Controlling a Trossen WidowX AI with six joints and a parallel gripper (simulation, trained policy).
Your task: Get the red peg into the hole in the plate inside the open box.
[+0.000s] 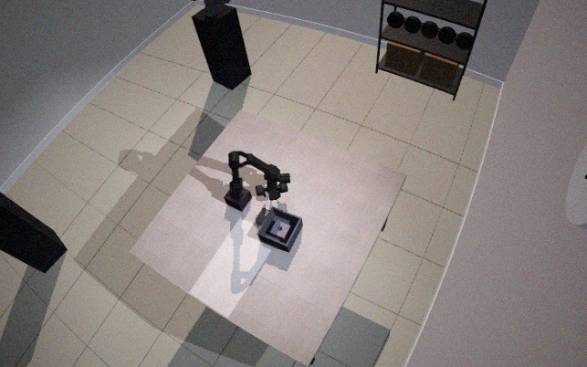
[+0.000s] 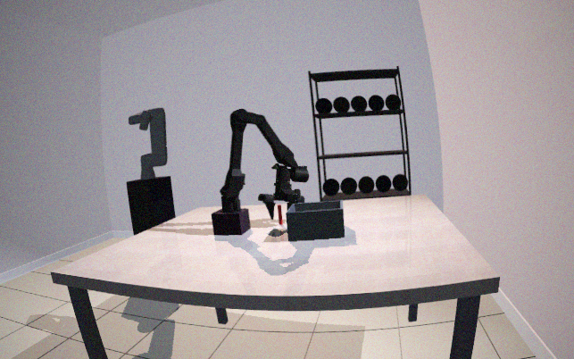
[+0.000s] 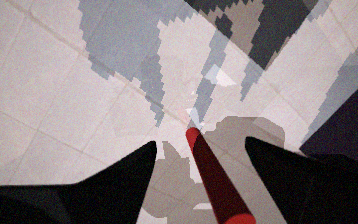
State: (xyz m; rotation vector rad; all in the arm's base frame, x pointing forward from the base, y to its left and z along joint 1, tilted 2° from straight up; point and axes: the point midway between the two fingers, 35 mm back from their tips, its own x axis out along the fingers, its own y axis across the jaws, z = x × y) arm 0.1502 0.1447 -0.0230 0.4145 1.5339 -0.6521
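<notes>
My gripper tip is now 20 mm below the red peg. From my gripper tip the other things lie so: pale plate (200 mm ahead, 150 mm to the right, 30 mm above); box (200 mm ahead, 150 mm to the right, 10 mm above).
</notes>
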